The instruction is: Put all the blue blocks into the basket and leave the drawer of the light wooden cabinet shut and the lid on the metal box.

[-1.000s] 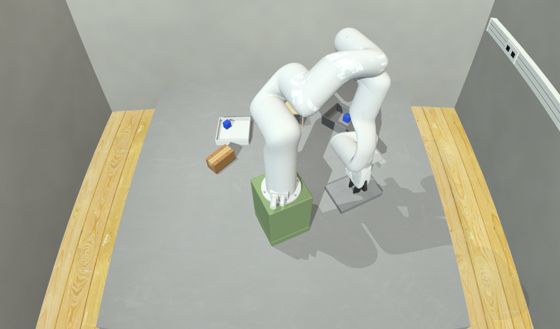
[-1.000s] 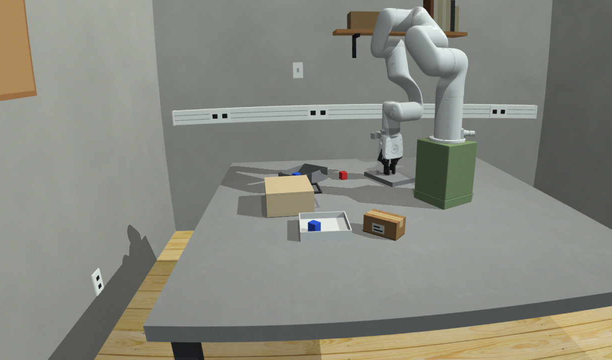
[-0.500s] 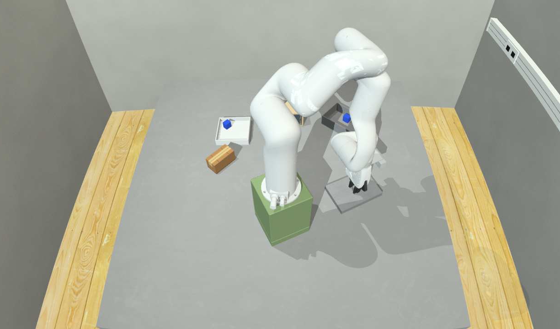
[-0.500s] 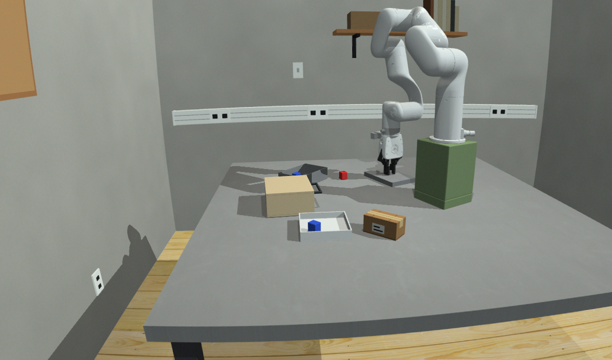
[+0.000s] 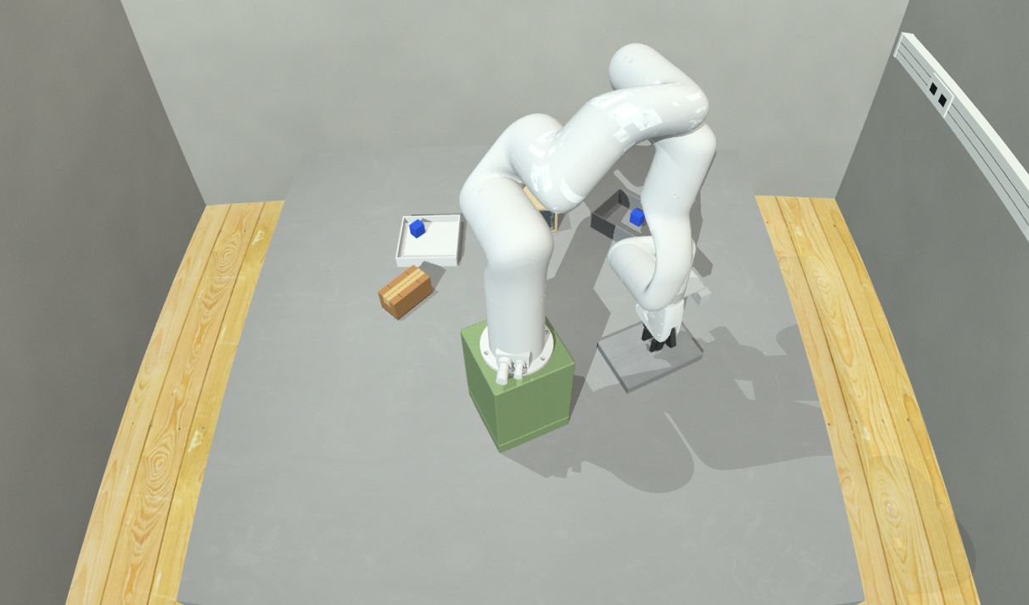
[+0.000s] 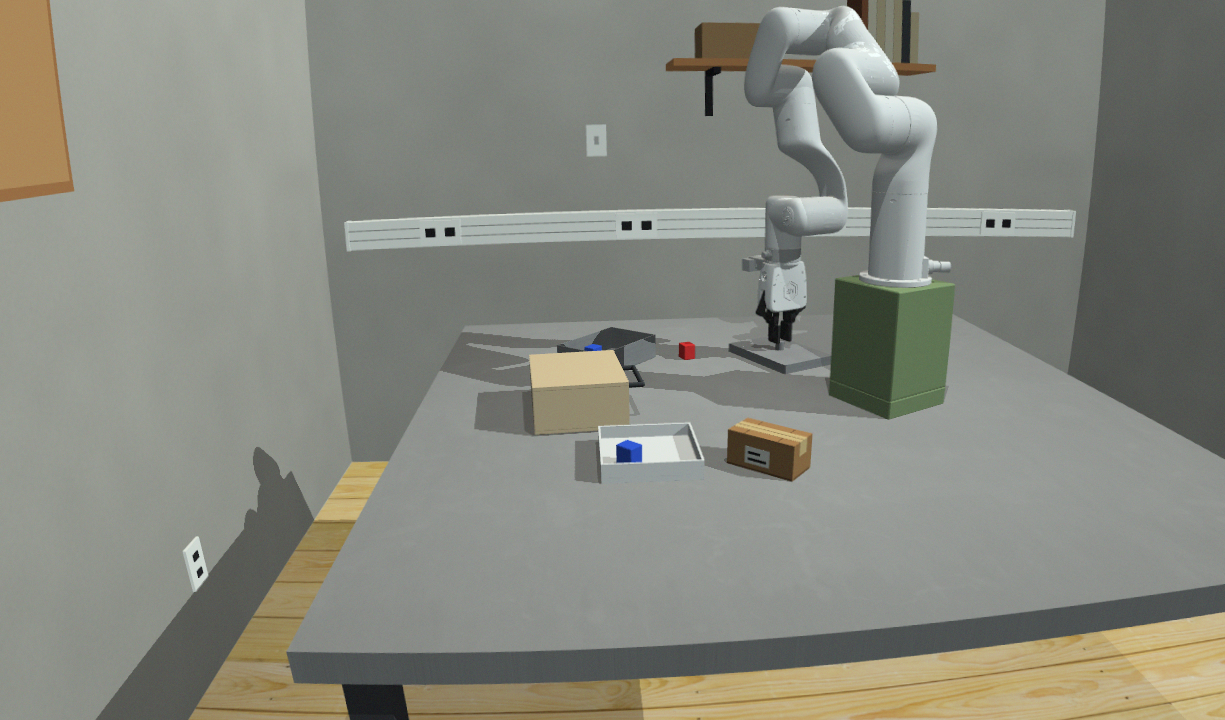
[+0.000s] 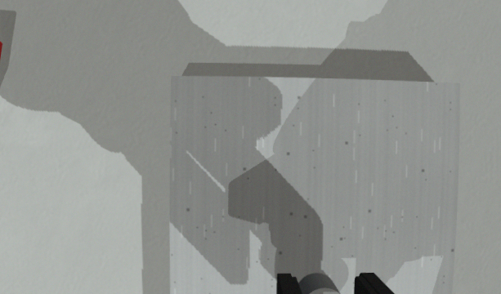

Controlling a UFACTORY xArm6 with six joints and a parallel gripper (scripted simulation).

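Right now the grey metal lid is 4 cm below my hand. Round my hand: light wooden cabinet (38 cm ahead, 34 cm to the left, 2 cm below); dark metal box (36 cm ahead, 4 cm to the left, 3 cm below); red block (20 cm ahead, 4 cm below).
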